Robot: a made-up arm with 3 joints.
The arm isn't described. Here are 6 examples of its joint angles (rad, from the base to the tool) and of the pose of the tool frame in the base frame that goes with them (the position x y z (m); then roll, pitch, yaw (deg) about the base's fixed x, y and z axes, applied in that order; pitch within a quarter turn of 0, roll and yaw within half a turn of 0).
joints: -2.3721 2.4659 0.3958
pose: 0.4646 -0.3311 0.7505 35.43 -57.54 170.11
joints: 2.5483 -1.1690 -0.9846
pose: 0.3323 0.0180 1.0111 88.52 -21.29 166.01
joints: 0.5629 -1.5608 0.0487
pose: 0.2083 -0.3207 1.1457 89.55 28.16 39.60
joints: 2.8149 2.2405 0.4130
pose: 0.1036 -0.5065 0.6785 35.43 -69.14 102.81
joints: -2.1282 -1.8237 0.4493
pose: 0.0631 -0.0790 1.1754 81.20 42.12 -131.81
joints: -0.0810 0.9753 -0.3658
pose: 0.2641 -0.2270 0.4844 -149.97 -26.35 60.17
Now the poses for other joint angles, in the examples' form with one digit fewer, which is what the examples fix.
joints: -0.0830 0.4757 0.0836
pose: 0.346 -0.343 0.561 -168.9 -13.7 82.0
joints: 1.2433 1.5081 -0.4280
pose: 0.053 -0.096 0.476 -120.4 -39.2 127.6
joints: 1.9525 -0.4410 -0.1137
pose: 0.384 0.115 0.854 149.8 17.5 166.7
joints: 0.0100 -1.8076 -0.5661
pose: -0.004 -0.259 1.120 64.5 -8.3 9.8
